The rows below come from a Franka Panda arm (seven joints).
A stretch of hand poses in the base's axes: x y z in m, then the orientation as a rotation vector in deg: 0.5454 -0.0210 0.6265 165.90 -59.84 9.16; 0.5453 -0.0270 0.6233 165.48 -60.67 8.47; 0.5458 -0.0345 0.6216 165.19 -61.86 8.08; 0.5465 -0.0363 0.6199 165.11 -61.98 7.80; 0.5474 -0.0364 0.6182 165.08 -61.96 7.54; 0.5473 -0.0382 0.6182 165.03 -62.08 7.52; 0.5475 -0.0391 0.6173 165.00 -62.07 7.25; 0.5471 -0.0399 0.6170 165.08 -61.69 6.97; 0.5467 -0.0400 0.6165 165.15 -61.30 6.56; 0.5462 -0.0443 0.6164 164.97 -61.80 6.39; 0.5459 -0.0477 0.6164 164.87 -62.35 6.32; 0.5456 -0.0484 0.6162 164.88 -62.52 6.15; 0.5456 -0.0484 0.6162 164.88 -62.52 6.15; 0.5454 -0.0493 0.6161 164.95 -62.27 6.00; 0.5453 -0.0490 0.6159 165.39 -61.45 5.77; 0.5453 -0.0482 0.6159 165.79 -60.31 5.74; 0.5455 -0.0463 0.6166 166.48 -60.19 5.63; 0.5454 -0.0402 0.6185 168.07 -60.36 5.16; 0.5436 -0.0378 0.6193 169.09 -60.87 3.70; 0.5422 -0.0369 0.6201 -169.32 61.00 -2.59; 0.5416 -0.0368 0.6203 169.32 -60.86 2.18; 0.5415 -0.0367 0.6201 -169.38 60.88 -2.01; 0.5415 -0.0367 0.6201 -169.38 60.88 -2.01
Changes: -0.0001 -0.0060 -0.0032 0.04 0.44 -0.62; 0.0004 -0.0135 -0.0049 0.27 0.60 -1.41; 0.0011 -0.0153 -0.0066 0.29 0.78 -1.51; 0.0020 -0.0154 -0.0083 0.31 0.96 -1.51; 0.0019 -0.0172 -0.0083 0.31 0.97 -1.59; 0.0021 -0.0181 -0.0092 0.33 1.15 -1.60; 0.0017 -0.0189 -0.0095 0.31 1.35 -1.36; 0.0013 -0.0190 -0.0100 0.31 1.64 -1.12; 0.0008 -0.0233 -0.0101 0.36 1.73 -1.47; 0.0005 -0.0267 -0.0101 0.49 1.72 -1.82; 0.0002 -0.0274 -0.0103 0.59 1.80 -1.92; 0.0002 -0.0274 -0.0103 0.59 1.80 -1.92; 0.0000 -0.0283 -0.0104 0.59 1.91 -1.76; -0.0001 -0.0280 -0.0106 0.73 2.04 -1.16; -0.0001 -0.0272 -0.0106 0.68 2.10 -0.38; 0.0001 -0.0253 -0.0099 1.27 1.99 -0.13; 0.0000 -0.0192 -0.0080 2.82 1.79 0.19; -0.0018 -0.0168 -0.0072 4.18 2.31 0.13; -0.0032 -0.0159 -0.0064 4.66 2.89 0.09; -0.0038 -0.0158 -0.0062 4.68 3.16 0.17; -0.0039 -0.0157 -0.0064 4.78 3.24 0.17; -0.0039 -0.0157 -0.0064 4.78 3.24 0.17
